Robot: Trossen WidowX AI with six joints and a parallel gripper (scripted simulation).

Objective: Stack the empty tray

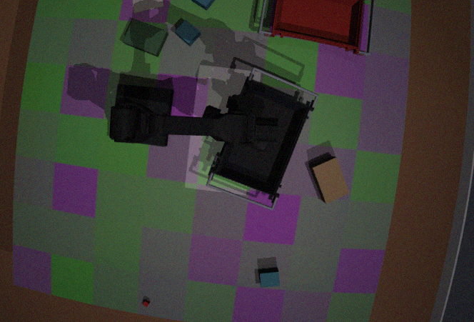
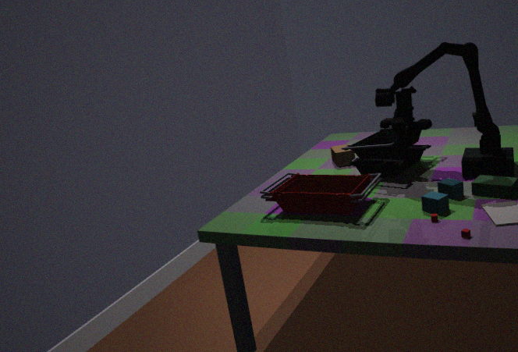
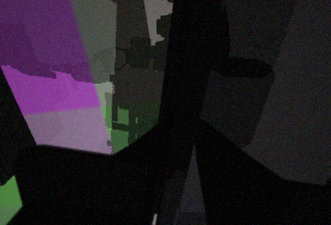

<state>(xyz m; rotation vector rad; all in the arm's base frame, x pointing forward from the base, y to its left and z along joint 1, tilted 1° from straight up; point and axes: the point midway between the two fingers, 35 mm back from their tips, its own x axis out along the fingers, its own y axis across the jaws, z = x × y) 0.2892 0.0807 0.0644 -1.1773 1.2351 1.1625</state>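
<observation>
The black tray is 8 cm ahead of my gripper tip and 2 cm above it. From my gripper tip the other things lie so: green box 36 cm behind, 18 cm to the left, 7 cm below; then tan box 32 cm ahead, 6 cm to the right, 6 cm below; then white sheet 43 cm behind, 34 cm to the left, 9 cm below.
</observation>
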